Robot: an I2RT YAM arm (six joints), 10 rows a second.
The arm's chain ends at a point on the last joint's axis. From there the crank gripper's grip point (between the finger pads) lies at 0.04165 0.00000 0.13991 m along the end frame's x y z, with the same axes.
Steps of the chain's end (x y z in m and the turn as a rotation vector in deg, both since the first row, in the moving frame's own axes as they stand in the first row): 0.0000 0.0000 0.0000 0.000 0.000 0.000; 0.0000 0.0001 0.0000 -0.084 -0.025 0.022; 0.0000 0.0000 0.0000 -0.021 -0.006 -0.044; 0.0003 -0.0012 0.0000 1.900 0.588 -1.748; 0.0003 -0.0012 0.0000 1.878 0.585 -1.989; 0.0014 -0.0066 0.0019 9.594 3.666 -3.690; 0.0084 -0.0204 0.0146 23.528 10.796 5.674; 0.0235 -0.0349 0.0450 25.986 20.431 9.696; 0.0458 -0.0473 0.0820 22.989 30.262 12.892
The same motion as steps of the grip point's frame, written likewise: 0.0000 0.0000 0.0000 0.000 0.000 0.000; -0.0001 0.0003 0.0000 -0.084 -0.025 0.022; 0.0000 0.0000 0.0000 -0.021 -0.006 -0.044; 0.0016 -0.0071 -0.0005 1.900 0.588 -1.748; 0.0016 -0.0072 -0.0005 1.878 0.585 -1.989; 0.0094 -0.0326 -0.0032 9.594 3.666 -3.690; 0.0357 -0.0690 -0.0062 23.528 10.796 5.674; 0.0725 -0.0806 0.0100 25.986 20.431 9.696; 0.1133 -0.0781 0.0340 22.989 30.262 12.892
